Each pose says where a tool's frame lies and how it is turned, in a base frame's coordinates. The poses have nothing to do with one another.
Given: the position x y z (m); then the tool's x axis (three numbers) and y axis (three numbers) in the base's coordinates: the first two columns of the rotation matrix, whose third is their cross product.
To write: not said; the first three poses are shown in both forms.
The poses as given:
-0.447 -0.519 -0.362 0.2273 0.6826 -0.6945 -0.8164 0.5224 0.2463
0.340 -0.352 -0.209 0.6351 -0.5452 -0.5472 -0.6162 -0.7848 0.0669
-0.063 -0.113 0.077 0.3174 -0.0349 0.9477 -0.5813 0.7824 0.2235
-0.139 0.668 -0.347 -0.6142 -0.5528 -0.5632 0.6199 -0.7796 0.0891
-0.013 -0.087 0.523 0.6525 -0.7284 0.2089 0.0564 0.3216 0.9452
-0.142 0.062 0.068 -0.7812 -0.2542 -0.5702 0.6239 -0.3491 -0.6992
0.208 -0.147 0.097 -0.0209 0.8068 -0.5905 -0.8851 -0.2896 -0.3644
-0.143 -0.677 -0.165 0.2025 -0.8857 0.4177 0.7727 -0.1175 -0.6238
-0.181 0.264 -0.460 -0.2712 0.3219 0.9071 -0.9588 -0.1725 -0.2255
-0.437 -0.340 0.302 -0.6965 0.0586 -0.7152 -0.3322 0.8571 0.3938
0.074 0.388 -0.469 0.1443 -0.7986 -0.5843 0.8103 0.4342 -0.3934
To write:
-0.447 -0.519 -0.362 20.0 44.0 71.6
0.340 -0.352 -0.209 175.4 33.2 -40.6
-0.063 -0.113 0.077 44.4 -71.4 -6.3
-0.139 0.668 -0.347 6.2 34.3 -138.0
-0.013 -0.087 0.523 75.1 -12.1 -48.1
-0.142 0.062 0.068 -58.3 34.8 -162.0
0.208 -0.147 0.097 -26.8 36.2 91.5
-0.143 -0.677 -0.165 -43.4 -24.7 -77.1
-0.181 0.264 -0.460 -32.4 -65.1 130.1
-0.437 -0.340 0.302 145.7 45.7 175.2
0.074 0.388 -0.469 -29.0 35.8 -79.8

